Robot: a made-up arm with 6 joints.
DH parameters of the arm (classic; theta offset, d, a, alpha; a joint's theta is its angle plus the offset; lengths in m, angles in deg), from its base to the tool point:
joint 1: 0 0.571 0 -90
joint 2: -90 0 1.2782 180
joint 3: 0 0 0 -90
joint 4: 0 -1.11 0 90
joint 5: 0 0.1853 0 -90
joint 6: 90 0 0 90
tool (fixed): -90 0 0 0
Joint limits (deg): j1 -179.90..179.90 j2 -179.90..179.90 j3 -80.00..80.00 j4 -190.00..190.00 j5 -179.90..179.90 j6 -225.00..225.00
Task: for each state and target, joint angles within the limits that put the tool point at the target. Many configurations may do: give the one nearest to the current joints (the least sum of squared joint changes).
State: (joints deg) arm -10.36 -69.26 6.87 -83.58 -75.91 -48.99
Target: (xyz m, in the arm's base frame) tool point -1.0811 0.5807 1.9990
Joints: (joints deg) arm -28.82 -76.30 22.41 -86.19 -75.91 -48.99
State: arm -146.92 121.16 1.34 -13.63 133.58 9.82
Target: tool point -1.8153 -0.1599 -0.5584
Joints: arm -169.18 97.29 37.92 -7.32 133.58 9.82
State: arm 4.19 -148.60 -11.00 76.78 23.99 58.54
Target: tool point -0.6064 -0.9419 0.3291
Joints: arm 53.59 -157.12 -42.31 67.42 23.99 58.54
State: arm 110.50 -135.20 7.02 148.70 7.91 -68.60
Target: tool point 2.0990 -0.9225 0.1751
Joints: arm 159.75 -113.00 55.38 138.57 7.91 -68.60
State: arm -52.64 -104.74 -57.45 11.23 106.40 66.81
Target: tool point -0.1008 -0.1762 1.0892
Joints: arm -54.49 -50.41 -66.84 5.66 106.40 66.81
